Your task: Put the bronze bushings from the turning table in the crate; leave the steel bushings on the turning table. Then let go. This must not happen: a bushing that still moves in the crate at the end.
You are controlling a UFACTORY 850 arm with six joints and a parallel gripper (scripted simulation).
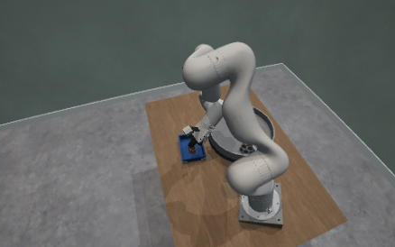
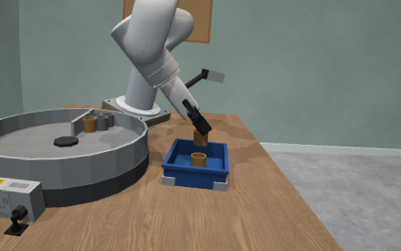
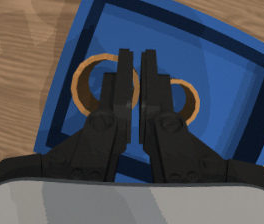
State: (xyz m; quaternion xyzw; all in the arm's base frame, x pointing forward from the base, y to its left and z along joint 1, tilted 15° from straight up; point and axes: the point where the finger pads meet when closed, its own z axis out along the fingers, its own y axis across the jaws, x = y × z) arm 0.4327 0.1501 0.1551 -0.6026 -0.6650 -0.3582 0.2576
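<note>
Now: the blue crate 30 mm ahead of my hand, 10 mm to the right of it and 90 mm below it. The rest, counted from my hand: turning table: 20 mm behind, 350 mm to the right, 60 mm below.
</note>
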